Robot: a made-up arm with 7 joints. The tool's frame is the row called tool. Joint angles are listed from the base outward.
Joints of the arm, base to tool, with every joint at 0 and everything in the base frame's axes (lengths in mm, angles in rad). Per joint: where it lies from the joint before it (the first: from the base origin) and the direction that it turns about. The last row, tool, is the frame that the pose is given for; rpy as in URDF.
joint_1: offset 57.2 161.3 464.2 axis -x
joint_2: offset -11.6 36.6 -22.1 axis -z
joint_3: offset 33.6 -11.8 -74 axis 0.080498 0.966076 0.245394
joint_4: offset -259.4 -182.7 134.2 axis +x
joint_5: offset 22.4 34.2 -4 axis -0.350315 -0.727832 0.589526
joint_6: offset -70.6 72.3 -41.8 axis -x
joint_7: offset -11 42.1 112.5 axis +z
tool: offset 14.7 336 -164.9 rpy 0 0 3.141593
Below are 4 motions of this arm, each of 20 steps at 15 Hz.
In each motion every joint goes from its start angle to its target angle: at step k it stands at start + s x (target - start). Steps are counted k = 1, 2, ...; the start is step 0. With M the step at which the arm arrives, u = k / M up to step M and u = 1 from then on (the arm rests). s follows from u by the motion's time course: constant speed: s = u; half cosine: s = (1 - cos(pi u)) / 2; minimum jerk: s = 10 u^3 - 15 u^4 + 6 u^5.
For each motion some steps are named. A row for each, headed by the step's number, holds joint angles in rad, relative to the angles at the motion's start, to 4 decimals.
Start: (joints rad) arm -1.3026 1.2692 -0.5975 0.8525 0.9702 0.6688 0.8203
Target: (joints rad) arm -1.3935 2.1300 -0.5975 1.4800 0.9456 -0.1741 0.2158
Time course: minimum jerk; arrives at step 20
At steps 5, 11, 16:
5: -0.0094 0.0891 0.0000 0.0650 -0.0025 -0.0873 -0.0626
11: -0.0539 0.5106 0.0000 0.3722 -0.0146 -0.4999 -0.3585
16: -0.0856 0.8109 0.0000 0.5912 -0.0232 -0.7941 -0.5695

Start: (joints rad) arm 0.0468 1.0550 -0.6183 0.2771 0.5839 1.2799 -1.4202
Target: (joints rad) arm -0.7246 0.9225 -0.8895 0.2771 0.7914 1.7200 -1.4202
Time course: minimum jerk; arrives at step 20
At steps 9, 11, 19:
9: -0.3139 -0.0539 -0.1103 0.0000 0.0844 0.1791 0.0000
11: -0.4575 -0.0786 -0.1609 0.0000 0.1231 0.2610 0.0000
19: -0.7705 -0.1323 -0.2709 0.0000 0.2073 0.4396 0.0000

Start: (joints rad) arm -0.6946 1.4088 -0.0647 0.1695 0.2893 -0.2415 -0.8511
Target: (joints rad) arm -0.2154 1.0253 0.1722 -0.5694 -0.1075 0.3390 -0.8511
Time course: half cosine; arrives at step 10
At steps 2, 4, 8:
2: 0.0458 -0.0366 0.0226 -0.0706 -0.0379 0.0554 0.0000
4: 0.1656 -0.1325 0.0818 -0.2553 -0.1371 0.2006 0.0000
8: 0.4334 -0.3469 0.2143 -0.6683 -0.3589 0.5251 0.0000

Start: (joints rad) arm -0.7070 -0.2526 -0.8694 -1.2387 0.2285 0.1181 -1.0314
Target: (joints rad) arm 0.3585 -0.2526 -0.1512 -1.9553 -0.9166 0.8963 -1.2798
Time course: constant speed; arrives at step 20
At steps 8, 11, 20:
8: 0.4262 0.0000 0.2873 -0.2866 -0.4580 0.3113 -0.0994
11: 0.5860 0.0000 0.3950 -0.3941 -0.6298 0.4280 -0.1366
20: 1.0655 0.0000 0.7182 -0.7166 -1.1451 0.7782 -0.2484

